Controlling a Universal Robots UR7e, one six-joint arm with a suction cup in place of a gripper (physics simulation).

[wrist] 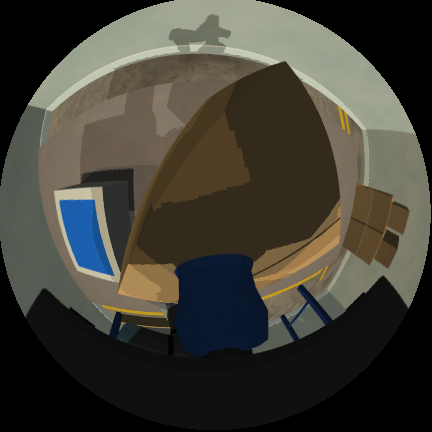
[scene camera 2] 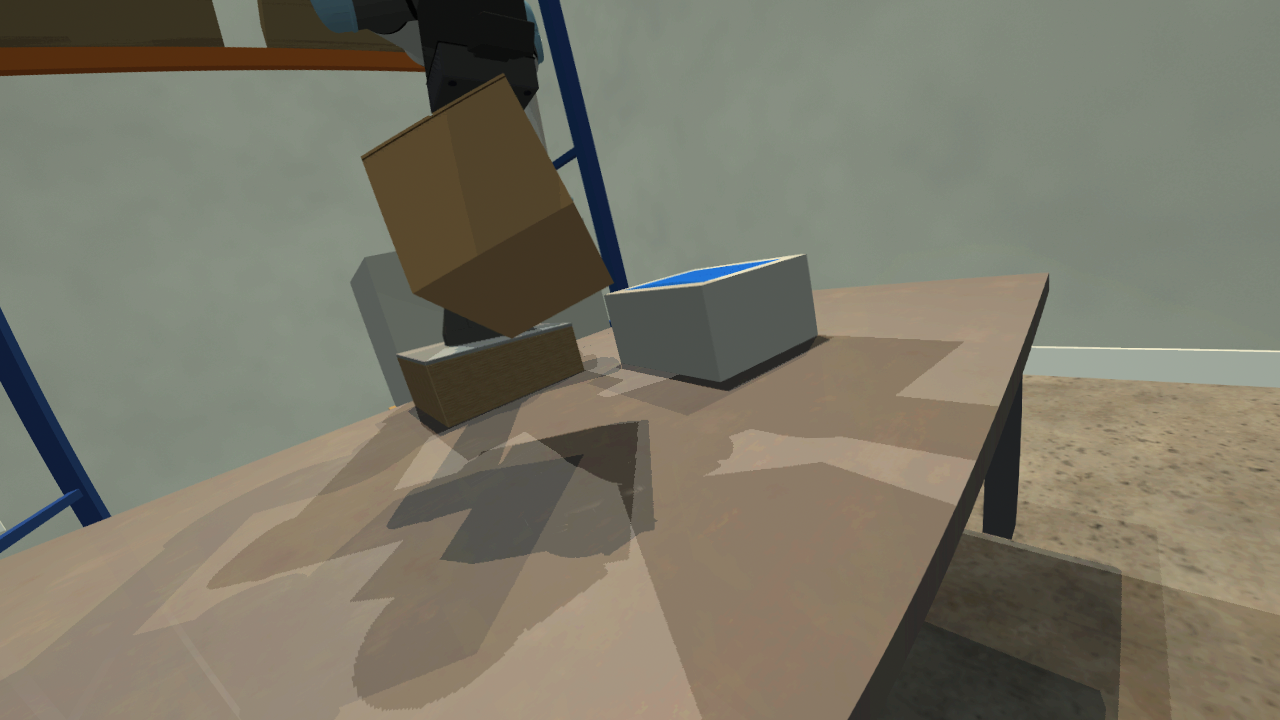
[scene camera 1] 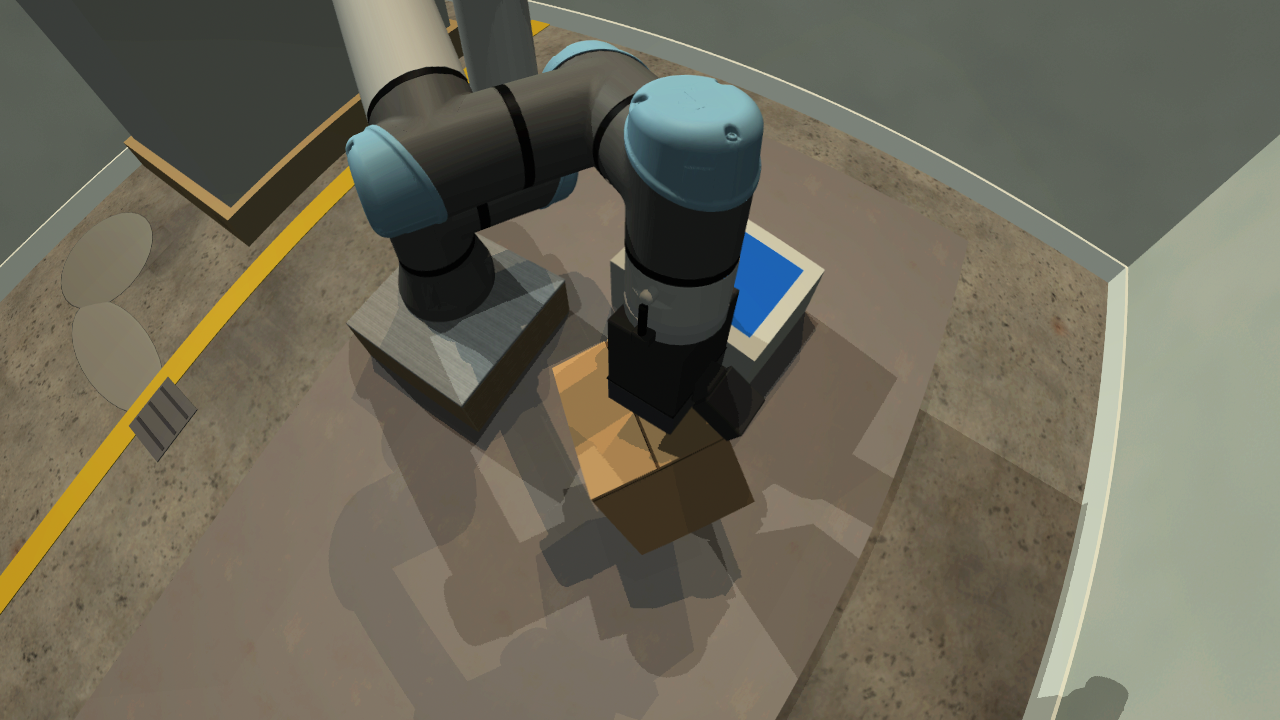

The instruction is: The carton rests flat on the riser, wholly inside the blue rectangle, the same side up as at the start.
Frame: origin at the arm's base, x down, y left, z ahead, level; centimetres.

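Seen in the pictures: hand, its tool point: (wrist: 217, 263); arm's base, origin of its link: (scene camera 2: 486, 335) (scene camera 1: 447, 280).
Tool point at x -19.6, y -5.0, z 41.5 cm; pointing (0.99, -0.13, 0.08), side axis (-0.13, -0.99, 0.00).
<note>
Offsets run from my tool point to a thing's top centre. Level surfaces: height alone.
The brown carton (scene camera 1: 675, 501) (scene camera 2: 483, 197) (wrist: 280, 150) hangs in the air above the table, tilted, with its taped top towards the arm and its underside showing in scene camera 2. My gripper (wrist: 215, 295), a dark blue suction cup, is on the carton's top face and holds it; the cup is hidden in both scene views. The grey riser @[dx +17.1, dy +29.7, dz -8.9 cm] (scene camera 1: 760, 347) (scene camera 2: 662, 331) (wrist: 75, 194) has a cream top edge and stands on the table, apart from the carton. The blue rectangle @[dx +17.1, dy +29.7, dz -8.9 cm] (scene camera 1: 765, 277) (scene camera 2: 707, 272) (wrist: 77, 230) lies on its top, partly hidden by the arm in scene camera 1.
The arm's base block (scene camera 1: 456, 358) (scene camera 2: 510, 376) stands on the table @[dx +29.1 cm] (scene camera 1: 268, 626) (scene camera 2: 760, 582), left of the riser in both scene views. A rack's blue post (scene camera 2: 586, 170) stands behind the table. Several stacked boxes (wrist: 370, 220) show at the right of the wrist view.
</note>
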